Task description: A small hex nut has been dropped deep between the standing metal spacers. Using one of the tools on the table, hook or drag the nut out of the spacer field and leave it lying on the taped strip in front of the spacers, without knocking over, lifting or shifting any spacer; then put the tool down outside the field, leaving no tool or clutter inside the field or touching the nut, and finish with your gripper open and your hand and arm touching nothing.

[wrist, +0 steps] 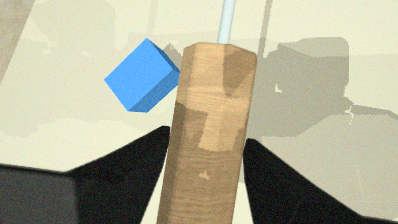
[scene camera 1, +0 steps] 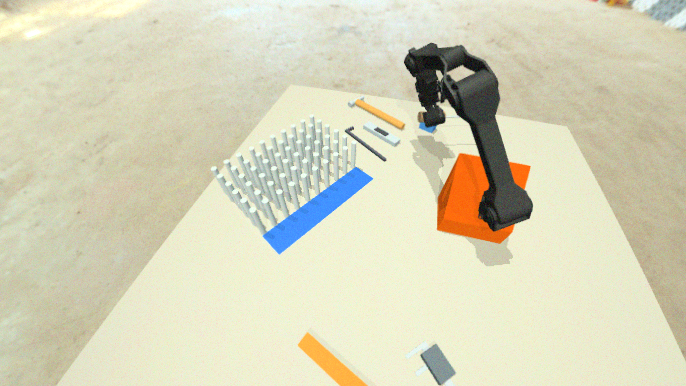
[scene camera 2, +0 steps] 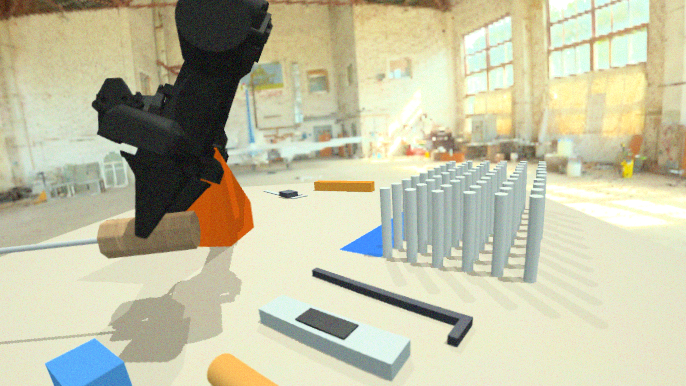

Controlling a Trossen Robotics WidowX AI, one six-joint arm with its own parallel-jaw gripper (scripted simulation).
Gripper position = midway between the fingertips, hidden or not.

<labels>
my gripper: wrist 207, 140; scene camera 1 431, 117; scene camera 2 150, 236
same spot on blue taped strip: (scene camera 2: 371, 243) = (scene camera 1: 356, 180)
</labels>
